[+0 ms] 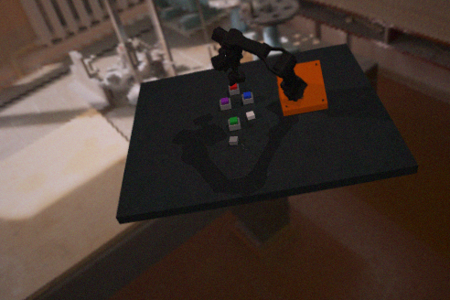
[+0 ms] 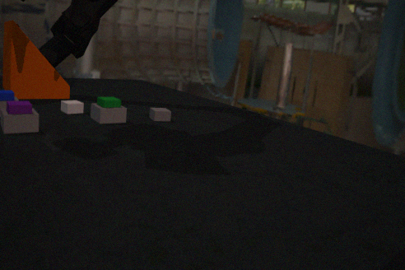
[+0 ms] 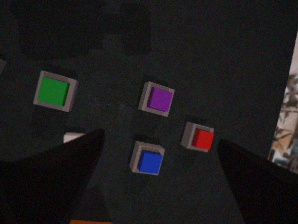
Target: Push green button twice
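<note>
Right now my gripper tip is 10 mm short of the green button, 110 mm to the right of it and 140 mm above it. Also, from my gripper tip: red button: 10 mm behind, 150 mm to the right, 140 mm below; blue button: 70 mm behind, 60 mm to the right, 140 mm below; purple button: 40 mm ahead, 40 mm to the right, 140 mm below.
</note>
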